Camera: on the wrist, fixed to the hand. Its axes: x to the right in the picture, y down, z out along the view.
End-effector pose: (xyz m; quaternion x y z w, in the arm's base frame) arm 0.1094 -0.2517 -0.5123 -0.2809 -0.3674 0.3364 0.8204
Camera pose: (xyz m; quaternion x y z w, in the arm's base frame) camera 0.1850 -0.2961 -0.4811 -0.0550 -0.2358 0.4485 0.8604
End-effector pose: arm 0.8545 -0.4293 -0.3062 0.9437 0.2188 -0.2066 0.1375
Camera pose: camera 0.8501 -0.3396 -0.2816 -0.9538 -0.1229 0.2410 0.1309
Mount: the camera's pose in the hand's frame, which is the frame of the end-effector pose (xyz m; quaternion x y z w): 0.0173 -0.0756 -0.0515 0.2820 0.0152 0.0325 0.9587
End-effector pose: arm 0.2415 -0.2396 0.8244 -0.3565 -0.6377 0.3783 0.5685
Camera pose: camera 0.2892 -0.2551 0.9029 -0.2079 -0.4845 0.5556 0.6430
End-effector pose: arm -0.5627 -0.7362 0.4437 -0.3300 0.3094 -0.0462 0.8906
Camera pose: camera -0.5695 -0.8288 0.4509 -0.0545 0.3079 -0.1076 0.9437
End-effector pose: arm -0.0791 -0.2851 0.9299 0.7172 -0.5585 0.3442 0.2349
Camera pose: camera -0.0158 -0.2389 0.9802 0.7305 -0.4581 0.5061 0.0203
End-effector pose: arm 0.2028 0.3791 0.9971 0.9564 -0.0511 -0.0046 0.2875
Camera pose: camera 0.2292 0.4684 0.9988 0.9964 -0.0770 0.0339 0.0068
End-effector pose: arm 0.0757 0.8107 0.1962 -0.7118 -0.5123 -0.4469 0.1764
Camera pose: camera -0.0135 0.8153 0.2224 -0.6426 -0.5914 -0.2891 0.3922
